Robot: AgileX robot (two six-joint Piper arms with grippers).
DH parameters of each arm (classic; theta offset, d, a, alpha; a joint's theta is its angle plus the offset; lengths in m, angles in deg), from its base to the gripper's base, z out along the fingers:
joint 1: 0 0.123 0 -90
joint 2: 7.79 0 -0.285 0
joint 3: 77.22 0 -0.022 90
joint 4: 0 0.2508 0 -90
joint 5: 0 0 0.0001 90
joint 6: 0 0.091 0 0
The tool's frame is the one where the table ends.
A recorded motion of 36 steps. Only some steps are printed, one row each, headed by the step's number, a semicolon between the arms.
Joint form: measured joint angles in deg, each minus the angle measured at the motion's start. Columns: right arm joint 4, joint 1, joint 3, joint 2, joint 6, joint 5; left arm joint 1, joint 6, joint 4, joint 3, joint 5, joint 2.
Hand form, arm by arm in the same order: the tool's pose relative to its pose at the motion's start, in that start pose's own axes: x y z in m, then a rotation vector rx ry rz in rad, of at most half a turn. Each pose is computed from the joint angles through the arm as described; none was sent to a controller.
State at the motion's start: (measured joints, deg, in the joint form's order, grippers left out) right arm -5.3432 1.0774 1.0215 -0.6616 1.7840 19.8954; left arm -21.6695 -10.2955 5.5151 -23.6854 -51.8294 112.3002
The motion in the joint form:
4: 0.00 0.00 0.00 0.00 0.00 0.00; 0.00 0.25 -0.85 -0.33 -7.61 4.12
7: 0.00 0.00 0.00 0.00 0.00 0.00; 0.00 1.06 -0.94 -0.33 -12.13 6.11
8: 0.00 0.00 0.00 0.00 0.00 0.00; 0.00 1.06 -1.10 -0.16 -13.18 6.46
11: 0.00 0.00 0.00 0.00 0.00 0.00; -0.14 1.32 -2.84 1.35 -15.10 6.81
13: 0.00 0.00 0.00 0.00 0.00 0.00; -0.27 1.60 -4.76 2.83 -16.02 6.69
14: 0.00 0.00 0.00 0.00 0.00 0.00; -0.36 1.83 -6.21 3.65 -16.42 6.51
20: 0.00 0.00 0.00 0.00 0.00 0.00; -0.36 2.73 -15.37 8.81 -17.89 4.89
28: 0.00 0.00 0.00 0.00 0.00 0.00; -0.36 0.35 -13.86 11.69 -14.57 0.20
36: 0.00 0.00 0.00 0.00 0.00 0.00; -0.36 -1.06 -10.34 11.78 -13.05 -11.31
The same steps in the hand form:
4: 0.0000 0.0000 0.0000 0.0000 0.0000 0.0000; 0.0048 0.0017 0.0078 0.0030 -0.0675 -0.0089
7: 0.0000 0.0000 0.0000 0.0000 0.0000 0.0000; 0.0068 0.0020 0.0105 0.0098 -0.1112 0.0023
8: 0.0000 0.0000 0.0000 0.0000 0.0000 0.0000; 0.0074 0.0022 0.0103 0.0092 -0.1207 0.0003
11: 0.0000 0.0000 0.0000 0.0000 0.0000 0.0000; 0.0120 0.0042 0.0054 -0.0144 -0.1256 -0.0098
13: 0.0000 0.0000 0.0000 0.0000 0.0000 0.0000; 0.0158 0.0065 -0.0001 -0.0433 -0.1223 -0.0193
14: 0.0000 0.0000 0.0000 0.0000 0.0000 0.0000; 0.0174 0.0082 -0.0034 -0.0654 -0.1214 -0.0255
20: 0.0000 0.0000 0.0000 0.0000 0.0000 0.0000; 0.0272 0.0215 -0.0265 -0.2176 -0.1059 -0.0716
28: 0.0000 0.0000 0.0000 0.0000 0.0000 0.0000; 0.0256 0.0176 -0.0422 -0.1926 -0.0803 -0.1098
36: 0.0000 0.0000 0.0000 0.0000 0.0000 0.0000; -0.0120 0.0065 -0.0601 -0.1045 -0.2430 -0.1106

